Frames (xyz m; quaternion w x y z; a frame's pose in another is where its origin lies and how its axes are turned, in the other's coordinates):
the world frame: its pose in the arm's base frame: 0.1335 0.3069 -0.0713 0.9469 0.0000 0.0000 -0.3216
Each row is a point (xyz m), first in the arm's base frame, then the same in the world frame.
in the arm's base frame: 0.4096 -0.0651 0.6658
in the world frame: 0.4455 -0.1269 0.7371
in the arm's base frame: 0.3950 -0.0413 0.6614
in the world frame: 0.4195 -0.1169 0.7327
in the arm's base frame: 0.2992 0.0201 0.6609
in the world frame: 0.3061 -0.1266 0.7322
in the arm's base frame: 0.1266 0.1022 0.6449
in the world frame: 0.1192 -0.1666 0.7162
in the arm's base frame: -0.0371 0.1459 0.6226
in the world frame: -0.0373 -0.2316 0.6939
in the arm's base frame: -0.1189 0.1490 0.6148
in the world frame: -0.1040 -0.2790 0.6861
